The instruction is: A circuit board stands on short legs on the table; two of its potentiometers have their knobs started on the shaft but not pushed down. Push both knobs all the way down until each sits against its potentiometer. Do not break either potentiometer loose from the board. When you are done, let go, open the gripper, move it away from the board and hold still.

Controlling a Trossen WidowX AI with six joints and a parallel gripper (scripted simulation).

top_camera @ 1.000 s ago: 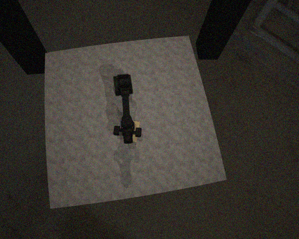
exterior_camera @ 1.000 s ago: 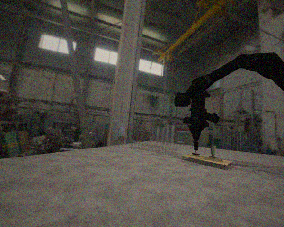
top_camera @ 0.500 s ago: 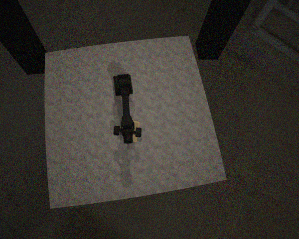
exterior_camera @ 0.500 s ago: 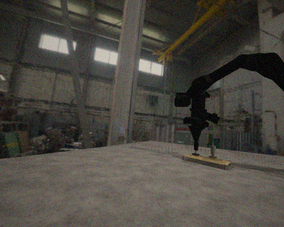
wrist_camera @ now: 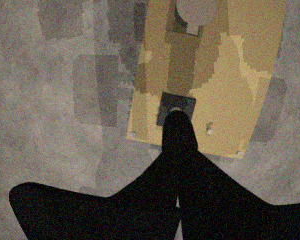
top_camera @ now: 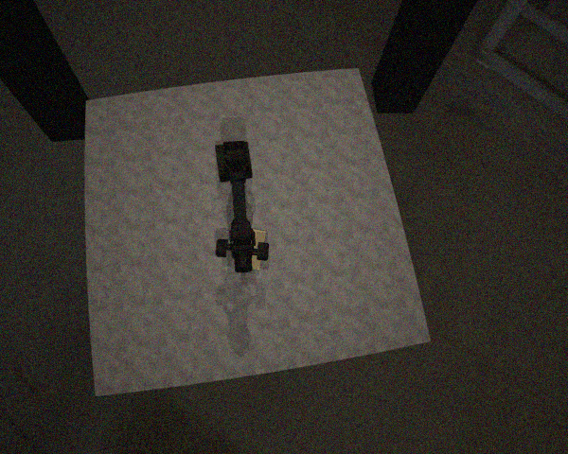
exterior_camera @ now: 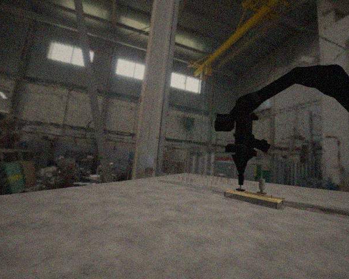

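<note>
Right now the dark knob is 1 cm below my gripper tip. Round my gripper tip: white knob (7 cm behind, 1 cm to the left, 2 cm below).
</note>
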